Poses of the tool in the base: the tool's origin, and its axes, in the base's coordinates. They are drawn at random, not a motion.
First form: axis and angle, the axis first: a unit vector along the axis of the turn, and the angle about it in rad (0 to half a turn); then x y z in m.
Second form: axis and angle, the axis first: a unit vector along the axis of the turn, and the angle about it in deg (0 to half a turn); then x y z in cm. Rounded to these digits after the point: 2 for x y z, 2 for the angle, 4 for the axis.
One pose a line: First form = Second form
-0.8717 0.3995 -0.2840 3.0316 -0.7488 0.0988 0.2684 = -0.8716 0.3995 -0.2840 173.70 -74.88 9.88 26.84
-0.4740 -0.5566 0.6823 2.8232 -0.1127 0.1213 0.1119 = -0.4740 -0.5566 0.6823 161.76 -11.27 12.13 11.19
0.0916 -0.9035 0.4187 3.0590 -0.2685 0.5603 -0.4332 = 0.0916 -0.9035 0.4187 175.27 -26.85 56.03 -43.32
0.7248 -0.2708 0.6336 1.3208 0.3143 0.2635 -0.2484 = 0.7248 -0.2708 0.6336 75.68 31.43 26.35 -24.84
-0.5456 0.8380 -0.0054 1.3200 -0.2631 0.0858 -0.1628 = -0.5456 0.8380 -0.0054 75.63 -26.31 8.58 -16.28
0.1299 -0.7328 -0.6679 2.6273 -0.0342 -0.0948 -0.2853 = 0.1299 -0.7328 -0.6679 150.53 -3.42 -9.48 -28.53
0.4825 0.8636 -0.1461 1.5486 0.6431 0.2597 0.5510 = 0.4825 0.8636 -0.1461 88.73 64.31 25.97 55.10
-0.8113 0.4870 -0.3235 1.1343 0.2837 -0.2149 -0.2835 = -0.8113 0.4870 -0.3235 64.99 28.37 -21.49 -28.35
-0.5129 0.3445 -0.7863 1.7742 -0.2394 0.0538 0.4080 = -0.5129 0.3445 -0.7863 101.65 -23.94 5.38 40.80
